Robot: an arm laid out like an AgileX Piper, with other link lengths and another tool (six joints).
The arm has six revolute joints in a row. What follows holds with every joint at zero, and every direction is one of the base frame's. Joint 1 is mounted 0.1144 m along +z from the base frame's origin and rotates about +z. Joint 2 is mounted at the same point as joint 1 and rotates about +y. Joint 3 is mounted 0.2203 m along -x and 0.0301 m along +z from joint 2 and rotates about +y. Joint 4 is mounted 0.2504 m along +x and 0.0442 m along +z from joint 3 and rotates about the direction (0.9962, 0, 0.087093). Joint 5 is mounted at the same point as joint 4 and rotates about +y. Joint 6 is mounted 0.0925 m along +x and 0.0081 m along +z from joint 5 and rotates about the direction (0.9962, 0, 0.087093). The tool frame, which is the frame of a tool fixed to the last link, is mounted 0.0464 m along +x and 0.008 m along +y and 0.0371 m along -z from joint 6; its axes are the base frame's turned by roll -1.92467, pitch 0.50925 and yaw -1.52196 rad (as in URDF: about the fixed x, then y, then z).
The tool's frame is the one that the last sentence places.
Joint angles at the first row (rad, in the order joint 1, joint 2, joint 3, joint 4, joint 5, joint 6):
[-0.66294, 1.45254, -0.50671, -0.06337, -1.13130, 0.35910]
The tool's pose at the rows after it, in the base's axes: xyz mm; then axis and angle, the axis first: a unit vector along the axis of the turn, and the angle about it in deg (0 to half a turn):
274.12 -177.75 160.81 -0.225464 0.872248 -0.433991 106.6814
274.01 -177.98 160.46 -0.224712 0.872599 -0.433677 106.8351
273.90 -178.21 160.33 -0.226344 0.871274 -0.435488 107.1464
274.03 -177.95 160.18 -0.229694 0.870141 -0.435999 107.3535
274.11 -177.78 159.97 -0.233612 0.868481 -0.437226 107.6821
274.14 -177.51 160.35 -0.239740 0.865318 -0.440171 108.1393
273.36 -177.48 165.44 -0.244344 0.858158 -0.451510 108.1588
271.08 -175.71 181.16 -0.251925 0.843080 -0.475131 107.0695
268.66 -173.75 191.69 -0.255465 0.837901 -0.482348 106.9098
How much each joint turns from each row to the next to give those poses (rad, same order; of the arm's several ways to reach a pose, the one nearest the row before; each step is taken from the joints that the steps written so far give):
[-0.00001, -0.00002, 0.00000, 0.00070, 0.00003, 0.00001]
[0.00001, 0.00004, 0.00000, 0.00160, 0.00232, -0.00193]
[0.00003, -0.00002, -0.00002, 0.00003, 0.00004, -0.00705]
[-0.00004, 0.00000, 0.00000, -0.00414, 0.00001, -0.00392]
[0.00002, 0.00001, 0.00003, -0.00399, -0.00005, -0.00671]
[0.00000, -0.00213, -0.00001, -0.00592, 0.00005, -0.01068]
[0.00002, -0.01500, -0.00001, 0.00003, -0.00316, -0.01309]
[-0.00002, -0.04917, -0.00001, -0.00267, -0.00003, -0.00766]
[-0.00003, -0.04805, 0.00001, -0.00368, 0.03395, -0.00181]

